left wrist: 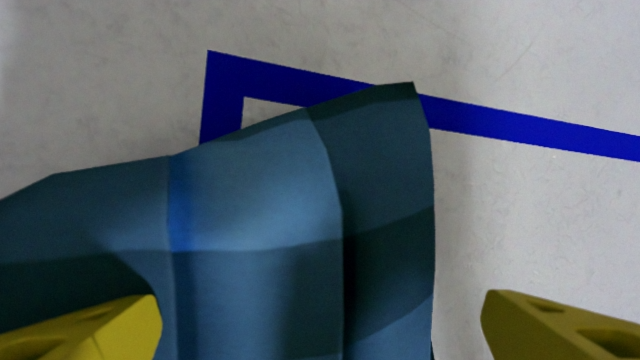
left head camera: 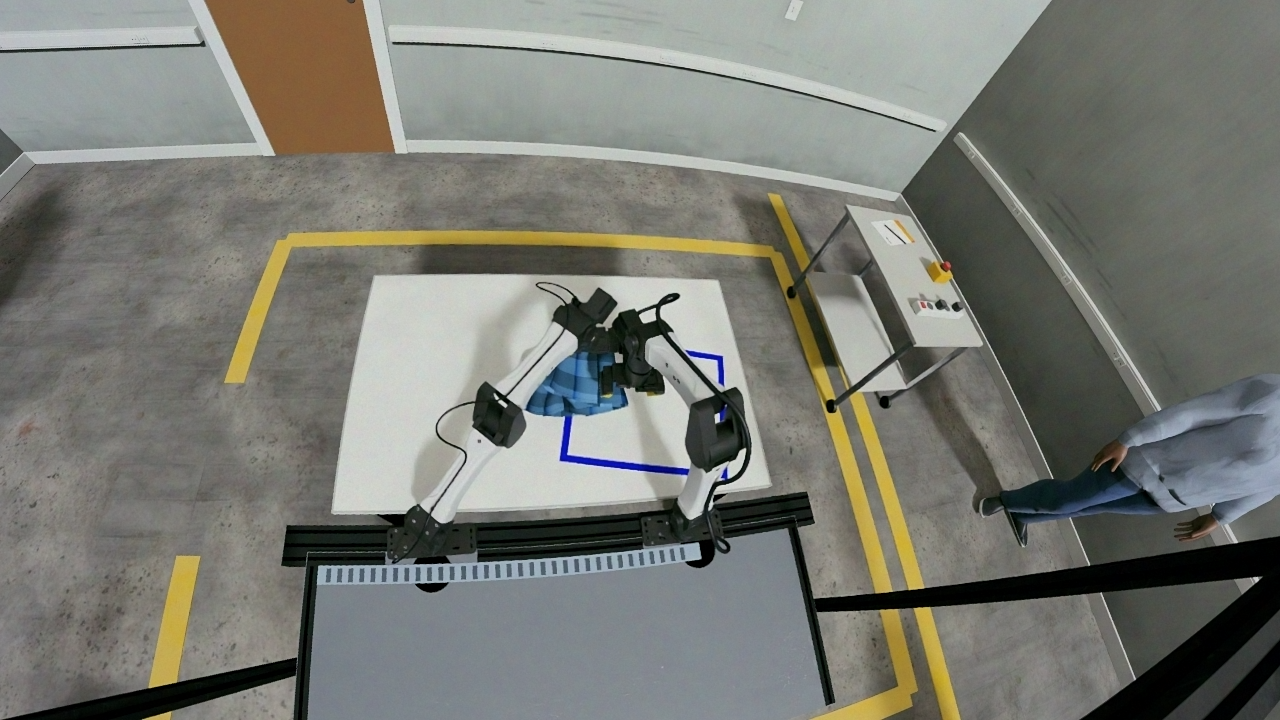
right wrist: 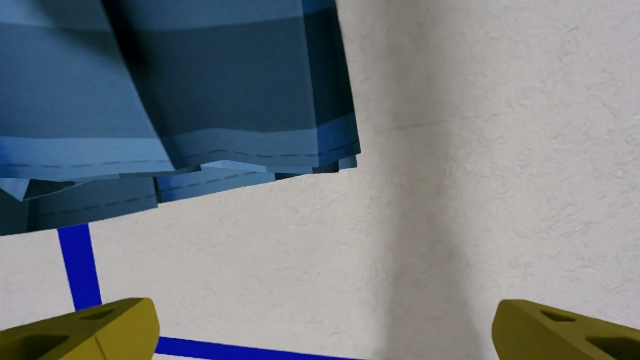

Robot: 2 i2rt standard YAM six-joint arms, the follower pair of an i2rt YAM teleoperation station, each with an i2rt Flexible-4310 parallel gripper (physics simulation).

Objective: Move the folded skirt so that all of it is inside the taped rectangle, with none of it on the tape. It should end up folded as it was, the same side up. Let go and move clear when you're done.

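The blue plaid pleated skirt [left head camera: 572,385] [left wrist: 260,200] [right wrist: 225,80] lies folded across the left side of the blue taped rectangle [left head camera: 626,465] [left wrist: 500,122] [right wrist: 80,265]. Part of it is outside at the left and part inside; its upper edge overlaps the top tape near the corner. My left gripper [left head camera: 599,340] [left wrist: 321,306] is open above the skirt, one finger over the cloth and one past its right edge. My right gripper [left head camera: 630,391] [right wrist: 325,315] is open above the skirt's lower right area. The arms hide part of the skirt in the head view.
Both grippers are close together over the white table [left head camera: 411,358]. The right forearm crosses above the rectangle's right side. A grey cart [left head camera: 948,333] stands on the floor right of the table, and a person [left head camera: 1199,447] stands at the far right.
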